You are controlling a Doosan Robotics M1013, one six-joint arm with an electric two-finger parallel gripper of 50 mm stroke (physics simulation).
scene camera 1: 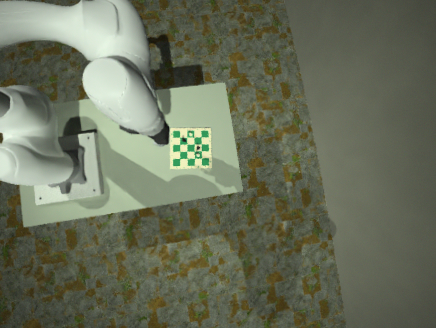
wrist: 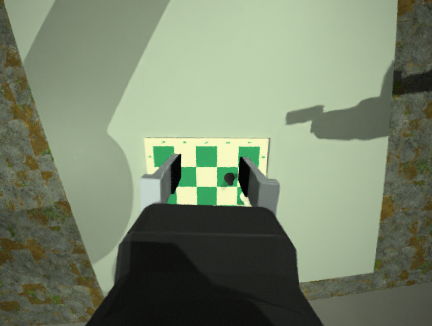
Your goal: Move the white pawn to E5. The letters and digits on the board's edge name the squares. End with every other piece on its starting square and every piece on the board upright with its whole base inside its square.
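Frame: origin at the arm's base, x ahead, y left, z up, level; metres.
Seen in the pictures: gripper, fingertip midpoint: (wrist: 210,167); arm's base at its link origin: (scene camera 1: 67,167).
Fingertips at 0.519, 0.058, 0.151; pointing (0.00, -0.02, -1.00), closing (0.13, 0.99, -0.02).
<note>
Offsets run from my fingertips to a thing's top centre, as dx, dy, dz. "spot": to the spot under its first point. Level surfaces: height alone.
The green and cream board {+0.105, -0.019, -0.174} (scene camera 1: 191,167) (wrist: 195,142) lies on the table. In the scene view one white piece {+0.111, +0.052, -0.143} (scene camera 1: 190,134) stands near its upper edge and another white piece {+0.138, -0.060, -0.131} (scene camera 1: 198,155) in the lower right part; which is the pawn is too small to tell. A dark piece {+0.072, +0.025, -0.143} (scene camera 1: 184,140) (wrist: 229,178) and another dark piece {+0.144, -0.023, -0.143} (scene camera 1: 198,148) also stand on it. In the wrist view a white piece {spot: +0.109, +0.048, -0.163} (wrist: 243,197) is partly hidden by the right finger. My gripper (scene camera 1: 162,136) (wrist: 210,167) is open and empty, above and left of the board in the scene view. The gripper body hides the board's lower part in the wrist view.
The pale table {dz -0.180} (scene camera 1: 135,185) (wrist: 330,200) bears the board. A white mounting plate (scene camera 1: 95,170) with the robot base stands on its left in the scene view. The arm (scene camera 1: 125,95) reaches over the table from upper left. Arm shadows cross the table.
</note>
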